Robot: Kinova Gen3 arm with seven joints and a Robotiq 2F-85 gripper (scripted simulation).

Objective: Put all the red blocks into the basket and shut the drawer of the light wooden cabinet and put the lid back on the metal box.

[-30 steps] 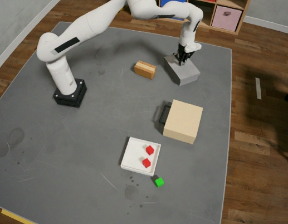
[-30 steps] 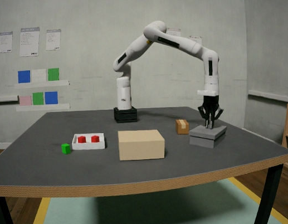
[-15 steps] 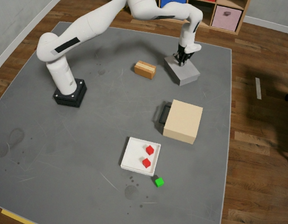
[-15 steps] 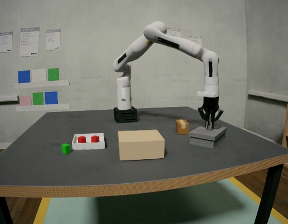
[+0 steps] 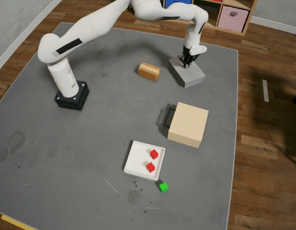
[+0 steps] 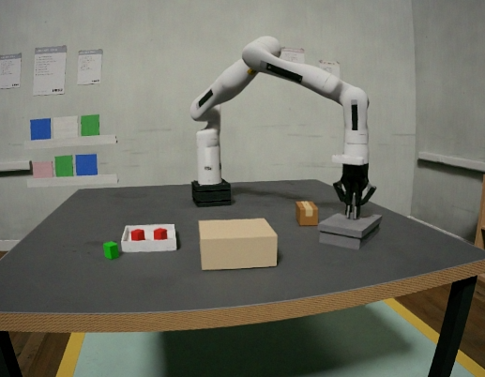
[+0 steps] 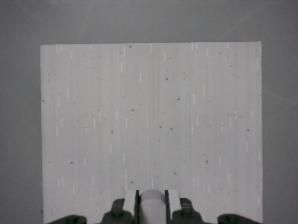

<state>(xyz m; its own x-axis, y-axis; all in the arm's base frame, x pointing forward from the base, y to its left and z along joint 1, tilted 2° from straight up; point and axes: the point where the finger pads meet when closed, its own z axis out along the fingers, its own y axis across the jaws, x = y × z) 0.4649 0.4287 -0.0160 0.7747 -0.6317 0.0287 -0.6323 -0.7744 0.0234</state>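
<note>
My gripper is now 30 mm above the lid. Also, from my hand: blue block (200 mm behind, 100 mm to the right, 60 mm below); then cardboard box (180 mm behind, 100 mm to the right, 40 mm below); then metal box (50 mm below).
</note>
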